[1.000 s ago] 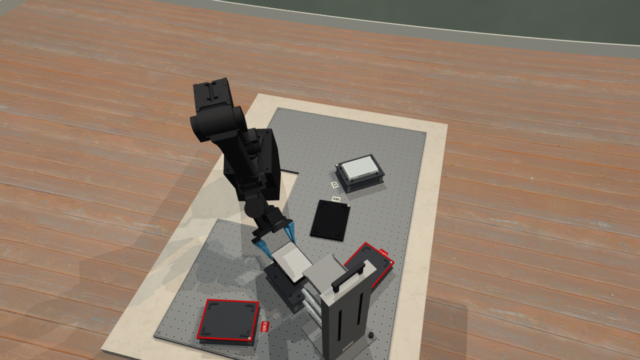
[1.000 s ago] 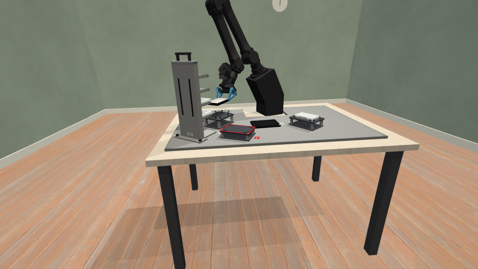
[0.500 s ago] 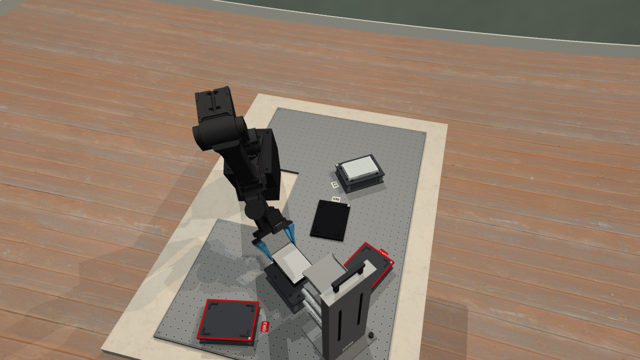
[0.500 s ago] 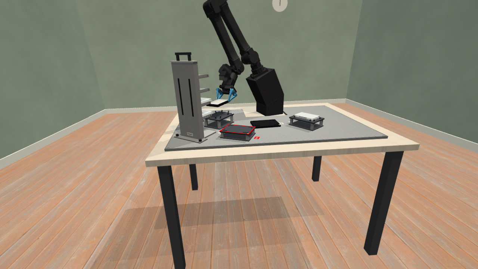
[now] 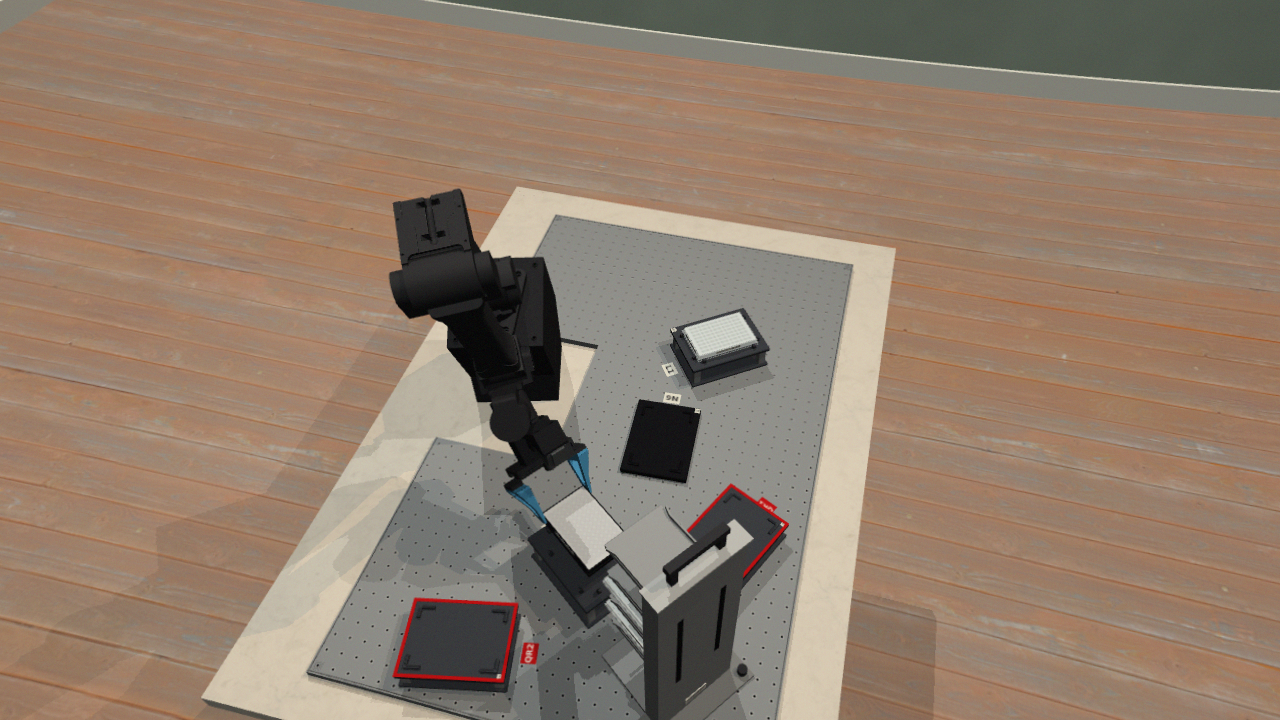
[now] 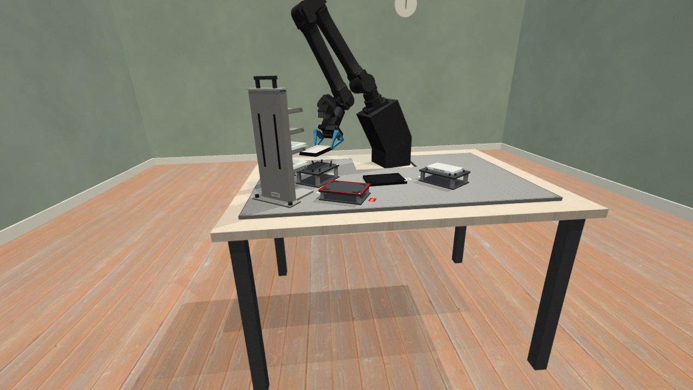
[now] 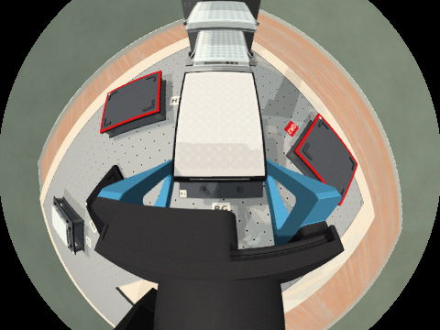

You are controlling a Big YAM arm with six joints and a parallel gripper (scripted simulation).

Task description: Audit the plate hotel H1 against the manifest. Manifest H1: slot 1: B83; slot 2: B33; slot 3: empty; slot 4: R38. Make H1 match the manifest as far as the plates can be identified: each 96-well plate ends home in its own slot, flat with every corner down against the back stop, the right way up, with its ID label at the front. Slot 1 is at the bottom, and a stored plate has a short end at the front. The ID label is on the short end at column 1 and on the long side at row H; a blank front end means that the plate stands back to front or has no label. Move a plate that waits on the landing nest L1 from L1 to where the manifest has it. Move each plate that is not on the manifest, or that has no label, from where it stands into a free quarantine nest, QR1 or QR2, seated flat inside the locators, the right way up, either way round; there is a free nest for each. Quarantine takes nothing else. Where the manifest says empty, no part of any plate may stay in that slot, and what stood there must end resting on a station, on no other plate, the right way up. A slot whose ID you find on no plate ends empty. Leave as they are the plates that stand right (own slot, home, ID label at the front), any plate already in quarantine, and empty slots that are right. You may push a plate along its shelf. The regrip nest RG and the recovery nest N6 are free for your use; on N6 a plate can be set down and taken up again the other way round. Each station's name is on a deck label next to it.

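Right now the regrip nest RG is 8 cm below my hand, 4 cm to the right of it and 4 cm ahead of it. Round my hand: red-edged quarantine nest QR1 (26 cm ahead, 10 cm below, 4 cm to the left); H1 deck label (19 cm ahead, 14 cm below, 4 cm to the right); red-edged quarantine nest QR2 (20 cm to the right, 13 cm behind, 10 cm below).
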